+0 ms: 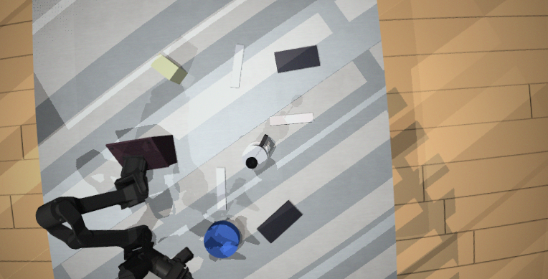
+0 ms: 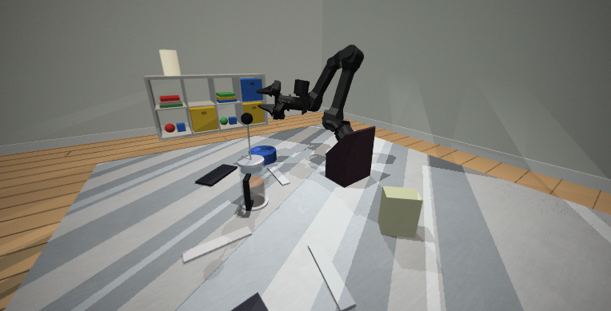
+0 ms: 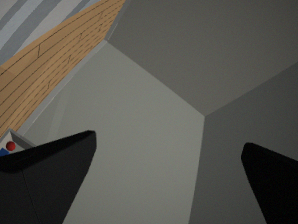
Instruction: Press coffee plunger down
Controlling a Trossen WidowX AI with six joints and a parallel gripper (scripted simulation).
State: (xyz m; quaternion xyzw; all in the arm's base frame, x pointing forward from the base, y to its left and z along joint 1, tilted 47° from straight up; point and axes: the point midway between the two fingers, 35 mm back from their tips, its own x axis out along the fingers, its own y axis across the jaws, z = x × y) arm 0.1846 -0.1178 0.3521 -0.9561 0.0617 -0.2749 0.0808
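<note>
Now: gripper tip 370 mm to the right of the coffee press, 150 mm short of it and 130 mm above it. The rest, counted from my gripper tip: blue disc (240 mm below, 70 mm to the left, 10 mm ahead).
</note>
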